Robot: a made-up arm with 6 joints.
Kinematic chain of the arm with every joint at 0, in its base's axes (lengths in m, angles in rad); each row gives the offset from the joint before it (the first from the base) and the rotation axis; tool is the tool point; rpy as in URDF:
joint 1: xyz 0.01 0 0.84 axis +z
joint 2: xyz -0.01 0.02 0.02 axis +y
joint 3: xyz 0 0 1.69 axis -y
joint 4: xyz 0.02 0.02 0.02 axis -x
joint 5: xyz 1 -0.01 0.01 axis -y
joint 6: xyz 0 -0.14 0.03 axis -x
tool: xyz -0.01 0 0.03 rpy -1.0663 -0.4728 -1.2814
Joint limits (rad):
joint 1: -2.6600..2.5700
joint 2: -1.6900..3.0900
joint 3: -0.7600..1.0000
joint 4: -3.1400..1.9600
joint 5: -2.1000..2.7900
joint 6: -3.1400..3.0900
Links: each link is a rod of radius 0.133 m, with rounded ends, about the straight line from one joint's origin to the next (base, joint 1, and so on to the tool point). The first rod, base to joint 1, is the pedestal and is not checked.
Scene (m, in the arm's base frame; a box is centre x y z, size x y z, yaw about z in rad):
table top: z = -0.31
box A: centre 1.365 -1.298 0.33 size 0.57 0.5 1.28 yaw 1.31
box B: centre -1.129 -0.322 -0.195 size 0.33 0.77 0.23 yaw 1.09
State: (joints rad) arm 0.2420 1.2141 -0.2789 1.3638 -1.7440 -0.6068
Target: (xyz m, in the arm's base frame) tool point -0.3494 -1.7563 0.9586
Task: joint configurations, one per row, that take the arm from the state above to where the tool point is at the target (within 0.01 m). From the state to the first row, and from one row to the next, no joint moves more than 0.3 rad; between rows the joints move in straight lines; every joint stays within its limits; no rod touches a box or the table.
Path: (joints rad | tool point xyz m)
1: -0.0024 1.0179 -0.2552 1.3170 -1.8627 -0.5920 | 1.9280 -0.0028 0.7729
2: -0.2469 0.8217 -0.2316 1.2703 -1.9813 -0.5772 | 1.8630 -0.4794 1.1651
3: -0.4913 0.6255 -0.2079 1.2235 -2.1000 -0.5624 | 1.6106 -0.8851 1.5521
4: -0.7457 0.6774 -0.2420 1.2149 -2.0409 -0.5727 | 1.3445 -1.2647 1.4283
5: -1.0000 0.7294 -0.2760 1.2064 -1.9818 -0.5829 | 0.9853 -1.5596 1.3063
6: -1.2544 0.7813 -0.3101 1.1978 -1.9227 -0.5932 | 0.5606 -1.7470 1.1871
7: -1.5088 0.8333 -0.3441 1.1892 -1.8636 -0.6034 | 0.1039 -1.8136 1.0709
8: -1.7631 0.8853 -0.3782 1.1807 -1.8045 -0.6137 | -0.3493 -1.7563 0.9585

